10 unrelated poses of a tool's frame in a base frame.
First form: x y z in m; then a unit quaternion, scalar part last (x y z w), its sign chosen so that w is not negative.
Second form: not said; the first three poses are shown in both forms.
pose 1, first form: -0.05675 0.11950 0.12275 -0.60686 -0.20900 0.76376 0.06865
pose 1, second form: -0.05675 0.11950 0.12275 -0.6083 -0.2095 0.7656 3.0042
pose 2, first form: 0.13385 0.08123 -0.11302 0.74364 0.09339 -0.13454 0.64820
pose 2, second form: 0.13385 0.08123 -0.11302 0.9766 0.1226 -0.1767 1.7311
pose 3, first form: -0.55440 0.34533 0.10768 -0.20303 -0.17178 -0.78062 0.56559
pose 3, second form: -0.55440 0.34533 0.10768 -0.2462 -0.2083 -0.9466 1.9393
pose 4, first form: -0.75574 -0.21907 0.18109 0.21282 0.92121 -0.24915 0.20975
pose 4, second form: -0.75574 -0.21907 0.18109 0.2177 0.9422 -0.2548 2.7190
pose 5, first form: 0.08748 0.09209 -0.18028 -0.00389 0.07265 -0.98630 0.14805
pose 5, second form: 0.08748 0.09209 -0.18028 -0.0039 0.0735 -0.9973 2.8444
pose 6, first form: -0.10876 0.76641 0.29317 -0.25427 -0.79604 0.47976 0.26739
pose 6, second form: -0.10876 0.76641 0.29317 -0.2639 -0.8261 0.4979 2.6002
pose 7, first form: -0.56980 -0.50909 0.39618 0.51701 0.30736 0.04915 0.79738
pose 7, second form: -0.56980 -0.50909 0.39618 0.8567 0.5093 0.0814 1.2957
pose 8, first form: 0.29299 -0.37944 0.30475 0.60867 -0.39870 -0.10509 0.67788
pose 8, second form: 0.29299 -0.37944 0.30475 0.8279 -0.5423 -0.1429 1.6518
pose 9, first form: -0.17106 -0.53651 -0.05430 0.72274 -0.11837 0.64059 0.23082
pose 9, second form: -0.17106 -0.53651 -0.05430 0.7428 -0.1217 0.6584 2.6758
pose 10, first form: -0.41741 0.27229 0.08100 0.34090 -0.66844 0.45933 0.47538
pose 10, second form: -0.41741 0.27229 0.08100 0.3875 -0.7598 0.5221 2.1508
